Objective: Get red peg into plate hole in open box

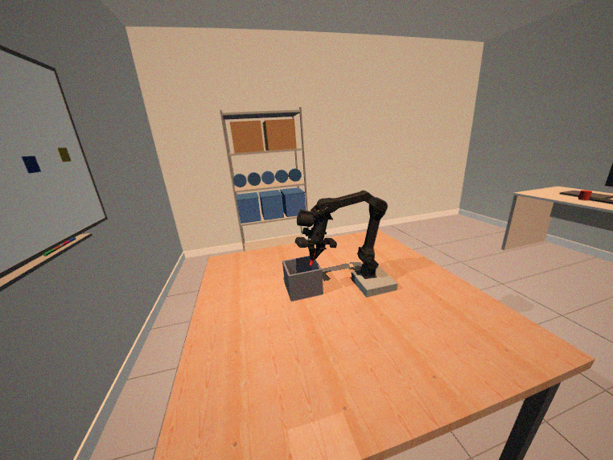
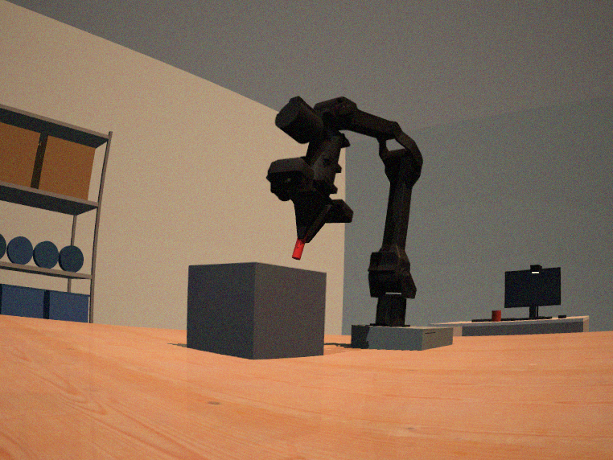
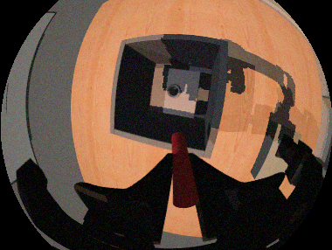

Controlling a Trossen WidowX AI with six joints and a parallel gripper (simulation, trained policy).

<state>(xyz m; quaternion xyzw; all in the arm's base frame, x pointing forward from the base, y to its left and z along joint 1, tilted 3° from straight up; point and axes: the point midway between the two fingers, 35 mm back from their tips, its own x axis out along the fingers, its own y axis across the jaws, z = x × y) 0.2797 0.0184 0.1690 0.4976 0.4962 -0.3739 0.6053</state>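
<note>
My gripper tip is 14 cm above the light plate, 6 cm to the left of it and 5 cm short of it. Also, from my gripper tip: red peg: 1 cm above.
</note>
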